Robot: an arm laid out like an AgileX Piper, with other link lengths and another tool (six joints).
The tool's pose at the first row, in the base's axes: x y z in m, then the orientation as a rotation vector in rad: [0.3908 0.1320 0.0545 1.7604 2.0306 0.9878]
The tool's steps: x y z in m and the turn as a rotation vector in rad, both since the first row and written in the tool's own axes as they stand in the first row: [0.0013 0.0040 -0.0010 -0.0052 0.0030 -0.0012]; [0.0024 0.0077 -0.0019 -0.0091 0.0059 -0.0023]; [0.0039 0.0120 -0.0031 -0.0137 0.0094 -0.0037]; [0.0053 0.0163 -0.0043 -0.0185 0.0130 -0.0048]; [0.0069 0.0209 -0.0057 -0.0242 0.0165 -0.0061]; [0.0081 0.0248 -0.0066 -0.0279 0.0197 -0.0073]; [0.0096 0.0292 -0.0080 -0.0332 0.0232 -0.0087]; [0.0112 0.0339 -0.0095 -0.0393 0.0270 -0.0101]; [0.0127 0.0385 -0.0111 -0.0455 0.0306 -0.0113]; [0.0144 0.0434 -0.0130 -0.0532 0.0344 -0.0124]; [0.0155 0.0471 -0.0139 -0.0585 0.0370 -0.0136]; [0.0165 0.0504 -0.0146 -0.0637 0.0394 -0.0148]
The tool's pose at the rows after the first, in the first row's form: [0.3929 0.1330 0.0581 1.7559 2.0288 0.9951]; [0.3950 0.1339 0.0614 1.7522 2.0280 1.0011]; [0.3972 0.1350 0.0654 1.7477 2.0272 1.0084]; [0.3994 0.1361 0.0694 1.7434 2.0260 1.0159]; [0.4017 0.1373 0.0737 1.7385 2.0241 1.0241]; [0.4038 0.1383 0.0772 1.7347 2.0237 1.0302]; [0.4060 0.1394 0.0814 1.7297 2.0222 1.0380]; [0.4083 0.1405 0.0859 1.7244 2.0201 1.0467]; [0.4105 0.1416 0.0904 1.7192 2.0178 1.0553]; [0.4127 0.1427 0.0953 1.7133 2.0141 1.0654]; [0.4147 0.1436 0.0986 1.7087 2.0118 1.0721]; [0.4166 0.1444 0.1015 1.7042 2.0096 1.0786]
